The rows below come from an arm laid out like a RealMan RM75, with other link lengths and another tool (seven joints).
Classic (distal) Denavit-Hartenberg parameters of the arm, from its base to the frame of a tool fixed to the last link. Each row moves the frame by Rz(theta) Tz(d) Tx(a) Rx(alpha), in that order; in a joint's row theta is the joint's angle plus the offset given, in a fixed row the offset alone. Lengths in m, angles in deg.
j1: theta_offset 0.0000  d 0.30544  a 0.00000  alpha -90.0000
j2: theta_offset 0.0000  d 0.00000  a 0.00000  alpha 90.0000
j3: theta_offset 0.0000  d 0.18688  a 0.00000  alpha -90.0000
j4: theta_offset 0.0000  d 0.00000  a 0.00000  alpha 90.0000
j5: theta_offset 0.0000  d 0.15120  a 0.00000  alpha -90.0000
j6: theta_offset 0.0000  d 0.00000  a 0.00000  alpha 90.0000
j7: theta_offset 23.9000  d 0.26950  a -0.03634  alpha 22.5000
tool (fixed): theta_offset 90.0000  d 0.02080  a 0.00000  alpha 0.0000
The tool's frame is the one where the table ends.
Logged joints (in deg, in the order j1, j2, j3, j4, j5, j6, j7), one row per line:
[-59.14 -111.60 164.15 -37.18 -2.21 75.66 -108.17]
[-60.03 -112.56 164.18 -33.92 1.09 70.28 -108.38]
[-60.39 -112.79 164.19 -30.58 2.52 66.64 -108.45]
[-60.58 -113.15 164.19 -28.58 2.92 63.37 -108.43]
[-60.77 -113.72 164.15 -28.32 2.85 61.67 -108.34]
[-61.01 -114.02 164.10 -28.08 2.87 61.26 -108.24]
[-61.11 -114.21 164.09 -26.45 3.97 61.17 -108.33]
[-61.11 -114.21 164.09 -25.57 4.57 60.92 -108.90]
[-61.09 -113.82 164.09 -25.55 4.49 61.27 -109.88]
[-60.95 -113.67 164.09 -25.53 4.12 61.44 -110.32]
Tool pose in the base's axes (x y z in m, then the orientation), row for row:
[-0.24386 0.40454 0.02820 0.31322 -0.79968 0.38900 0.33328]
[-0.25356 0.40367 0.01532 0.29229 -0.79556 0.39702 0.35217]
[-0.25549 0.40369 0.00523 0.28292 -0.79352 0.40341 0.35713]
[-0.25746 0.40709 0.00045 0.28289 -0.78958 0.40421 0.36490]
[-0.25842 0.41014 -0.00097 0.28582 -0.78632 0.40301 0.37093]
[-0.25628 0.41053 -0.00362 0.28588 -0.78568 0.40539 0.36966]
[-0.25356 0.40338 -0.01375 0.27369 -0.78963 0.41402 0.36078]
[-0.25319 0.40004 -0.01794 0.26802 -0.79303 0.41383 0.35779]
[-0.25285 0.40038 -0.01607 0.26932 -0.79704 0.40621 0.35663]
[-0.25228 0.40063 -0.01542 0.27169 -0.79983 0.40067 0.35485]
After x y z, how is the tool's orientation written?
As a quaternion, w x y z.
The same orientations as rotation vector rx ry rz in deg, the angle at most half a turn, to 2 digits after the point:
[-120.83 58.78 50.36]
[-121.46 60.62 53.77]
[-121.72 61.88 54.78]
[-121.12 62.01 55.98]
[-120.44 61.73 56.82]
[-120.34 62.09 56.62]
[-121.70 63.81 55.60]
[-122.57 63.96 55.30]
[-123.11 62.74 55.08]
[-123.39 61.81 54.74]

